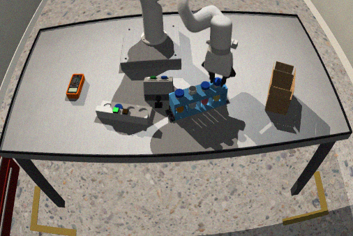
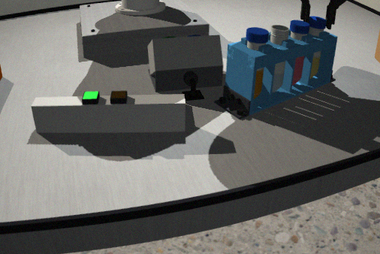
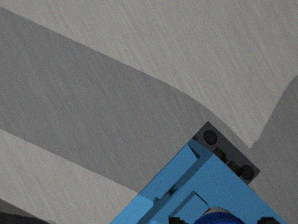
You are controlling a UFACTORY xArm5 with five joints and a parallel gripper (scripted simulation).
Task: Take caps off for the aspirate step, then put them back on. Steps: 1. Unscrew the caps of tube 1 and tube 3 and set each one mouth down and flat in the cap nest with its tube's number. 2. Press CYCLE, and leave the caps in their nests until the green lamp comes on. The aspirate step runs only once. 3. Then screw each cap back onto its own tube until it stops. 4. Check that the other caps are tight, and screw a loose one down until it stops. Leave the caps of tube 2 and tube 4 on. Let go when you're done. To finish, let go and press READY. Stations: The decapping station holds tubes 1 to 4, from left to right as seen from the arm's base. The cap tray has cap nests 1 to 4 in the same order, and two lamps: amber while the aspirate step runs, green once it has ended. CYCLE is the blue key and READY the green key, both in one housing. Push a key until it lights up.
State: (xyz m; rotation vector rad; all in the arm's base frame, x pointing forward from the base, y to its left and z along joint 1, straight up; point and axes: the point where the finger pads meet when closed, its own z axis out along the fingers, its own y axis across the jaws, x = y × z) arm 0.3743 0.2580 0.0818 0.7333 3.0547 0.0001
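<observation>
Now: the blue cap 50 mm to the right of my hand, 20 mm below it and 20 mm ahead of it. Also, from my hand: blue key 210 mm to the right, 80 mm behind, 60 mm below; green key 250 mm to the right, 80 mm behind, 60 mm below; grey key housing 230 mm to the right, 80 mm below, 60 mm behind.
</observation>
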